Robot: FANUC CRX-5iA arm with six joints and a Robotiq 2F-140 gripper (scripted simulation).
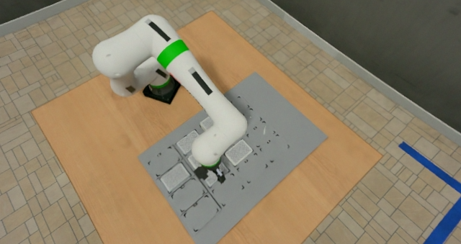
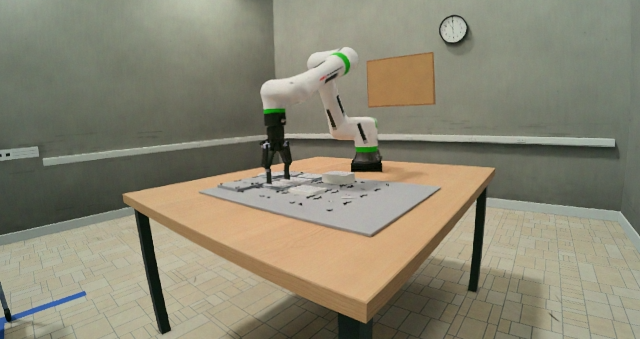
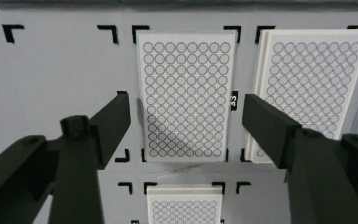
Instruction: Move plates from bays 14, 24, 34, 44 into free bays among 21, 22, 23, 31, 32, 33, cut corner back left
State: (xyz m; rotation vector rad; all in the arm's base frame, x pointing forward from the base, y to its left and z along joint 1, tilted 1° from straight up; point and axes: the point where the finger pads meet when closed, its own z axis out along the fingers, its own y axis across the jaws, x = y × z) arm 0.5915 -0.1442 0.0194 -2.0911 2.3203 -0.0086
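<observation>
Right now my hand is 12 cm past the sealed 96-well plate, 15 cm to the left of it and 3 cm above it. From my hand the other things lie so: sealed deep-well block (20 cm behind, 19 cm to the left, 3 cm below).
</observation>
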